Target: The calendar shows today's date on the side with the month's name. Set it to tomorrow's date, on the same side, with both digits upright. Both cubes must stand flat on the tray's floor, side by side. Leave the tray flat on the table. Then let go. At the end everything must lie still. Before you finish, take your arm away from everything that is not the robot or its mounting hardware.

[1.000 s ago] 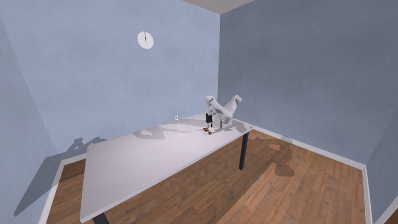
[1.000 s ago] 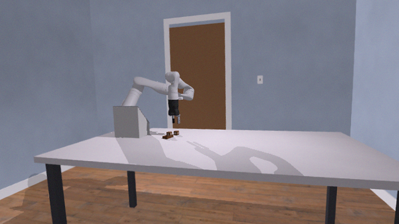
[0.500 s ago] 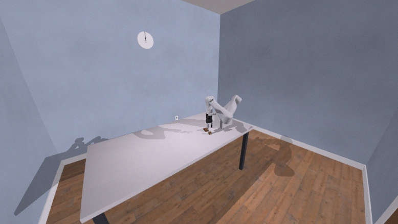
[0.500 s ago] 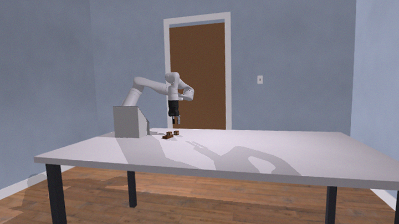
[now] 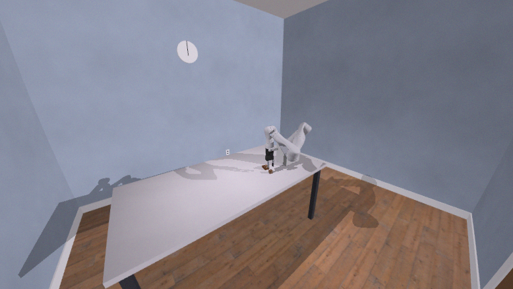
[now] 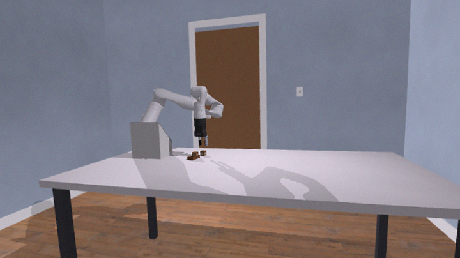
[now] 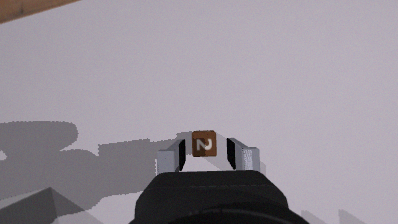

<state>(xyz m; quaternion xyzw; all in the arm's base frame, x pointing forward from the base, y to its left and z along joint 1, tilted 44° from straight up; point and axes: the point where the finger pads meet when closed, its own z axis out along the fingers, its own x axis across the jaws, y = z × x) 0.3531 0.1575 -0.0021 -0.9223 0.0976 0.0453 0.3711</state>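
Now: the brown cube 70 mm below my hand.
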